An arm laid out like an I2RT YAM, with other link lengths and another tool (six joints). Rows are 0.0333 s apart.
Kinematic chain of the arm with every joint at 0, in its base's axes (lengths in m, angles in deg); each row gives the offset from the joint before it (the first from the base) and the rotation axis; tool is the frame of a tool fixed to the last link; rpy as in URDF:
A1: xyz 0 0 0.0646 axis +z
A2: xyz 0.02 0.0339 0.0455 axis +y
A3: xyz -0.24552 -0.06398 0 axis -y
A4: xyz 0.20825 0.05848 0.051 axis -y
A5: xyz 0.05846 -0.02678 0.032 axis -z
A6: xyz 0.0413 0 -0.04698 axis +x
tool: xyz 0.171 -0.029 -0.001 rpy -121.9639 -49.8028 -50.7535
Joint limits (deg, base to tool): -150..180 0..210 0..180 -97..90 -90..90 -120..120
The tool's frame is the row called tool.
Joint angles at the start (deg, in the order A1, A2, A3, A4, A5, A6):
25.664 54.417 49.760 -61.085 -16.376 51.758
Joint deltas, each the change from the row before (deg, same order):
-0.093 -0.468 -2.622 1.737 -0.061 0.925
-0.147 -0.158 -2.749 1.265 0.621 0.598
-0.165 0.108 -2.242 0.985 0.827 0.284
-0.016 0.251 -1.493 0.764 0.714 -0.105
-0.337 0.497 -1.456 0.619 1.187 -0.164
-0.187 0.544 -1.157 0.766 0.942 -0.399
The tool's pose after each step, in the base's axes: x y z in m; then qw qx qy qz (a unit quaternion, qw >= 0). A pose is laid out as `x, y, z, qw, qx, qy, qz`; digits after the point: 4 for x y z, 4 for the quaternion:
0.1254, 0.1106, 0.0749, 0.3385, -0.8333, 0.3991, 0.1783
0.1215, 0.1060, 0.0628, 0.3288, -0.8309, 0.4107, 0.1810
0.1183, 0.1008, 0.0522, 0.3174, -0.8301, 0.4208, 0.1819
0.1164, 0.0969, 0.0449, 0.3080, -0.8314, 0.4252, 0.1817
0.1150, 0.0904, 0.0369, 0.2947, -0.8324, 0.4338, 0.1790
0.1145, 0.0857, 0.0306, 0.2843, -0.8347, 0.4375, 0.1763

